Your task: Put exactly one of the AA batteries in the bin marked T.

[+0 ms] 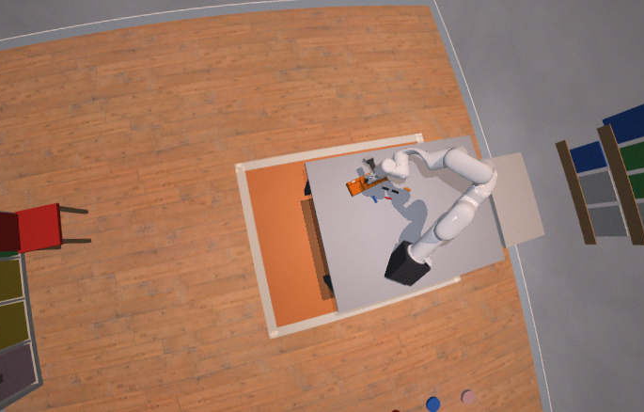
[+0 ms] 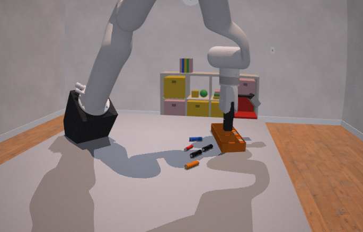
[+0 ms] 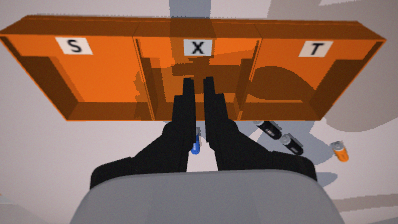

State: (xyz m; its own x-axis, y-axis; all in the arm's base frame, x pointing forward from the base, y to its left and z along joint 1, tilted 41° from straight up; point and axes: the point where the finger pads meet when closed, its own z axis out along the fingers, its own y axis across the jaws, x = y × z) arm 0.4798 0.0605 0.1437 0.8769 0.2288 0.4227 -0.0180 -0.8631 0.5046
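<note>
Now: hand 4 cm above the orange bin tray. Also, from my hand: blue AA battery (12 cm behind, 1 cm to the left, 5 cm below); black battery (9 cm behind, 8 cm to the right, 5 cm below); small red battery (16 cm behind, 7 cm to the right, 5 cm below).
</note>
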